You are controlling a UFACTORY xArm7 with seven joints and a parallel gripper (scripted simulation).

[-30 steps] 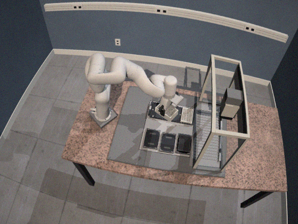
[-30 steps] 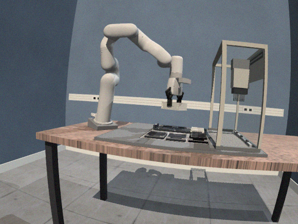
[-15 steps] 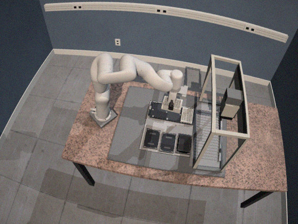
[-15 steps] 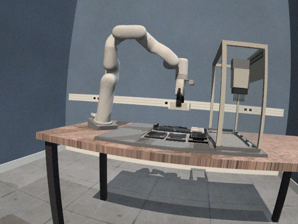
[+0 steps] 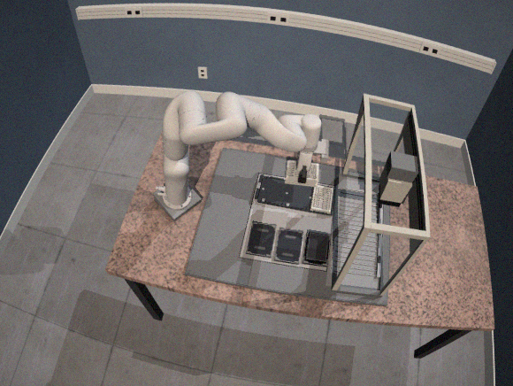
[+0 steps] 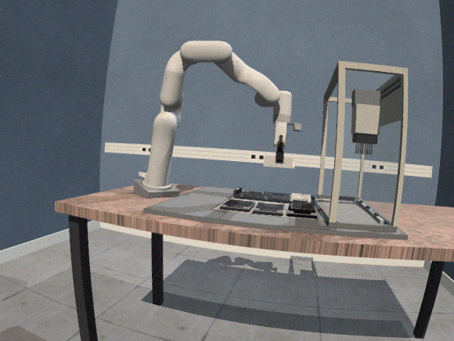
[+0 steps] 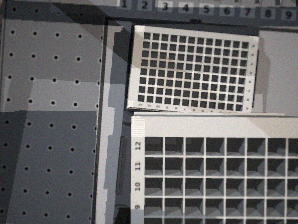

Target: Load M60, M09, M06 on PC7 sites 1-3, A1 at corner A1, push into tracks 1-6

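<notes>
Right now my hand is 10 mm above the white deep-well block M09. Also, from my hand: nest S2: 40 mm behind, 240 mm to the right, 160 mm below; then dark plate carrier PC7: 10 mm behind, 150 mm below; then white 96-well plate M06: 100 mm ahead, 20 mm to the right, 150 mm below.
</notes>
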